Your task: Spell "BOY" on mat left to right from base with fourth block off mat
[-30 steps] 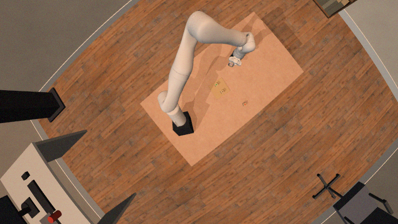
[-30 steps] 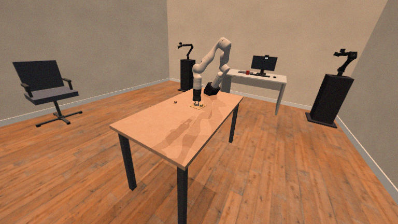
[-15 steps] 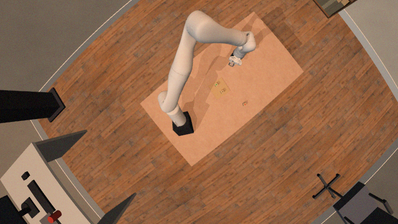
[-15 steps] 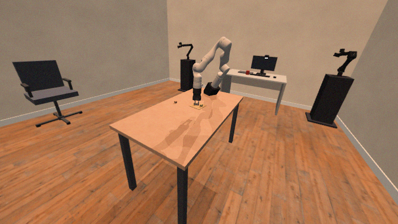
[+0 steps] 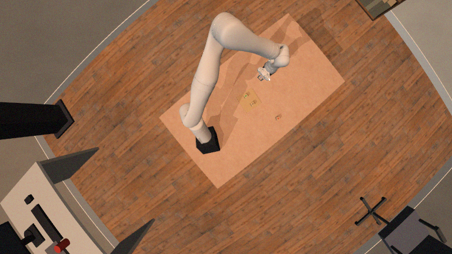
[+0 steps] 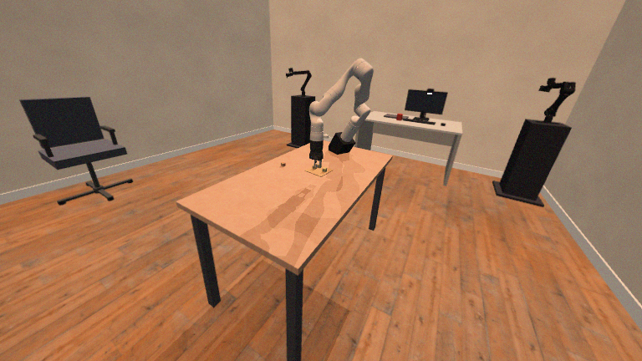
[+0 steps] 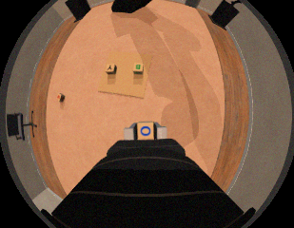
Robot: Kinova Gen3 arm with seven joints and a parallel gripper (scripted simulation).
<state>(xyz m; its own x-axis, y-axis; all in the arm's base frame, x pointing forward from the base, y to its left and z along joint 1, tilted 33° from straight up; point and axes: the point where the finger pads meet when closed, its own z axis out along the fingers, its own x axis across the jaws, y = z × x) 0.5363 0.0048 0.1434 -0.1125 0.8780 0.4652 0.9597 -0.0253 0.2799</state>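
Right now my hand is 14 cm past the mat, 11 cm above it and 7 cm to the left of it.
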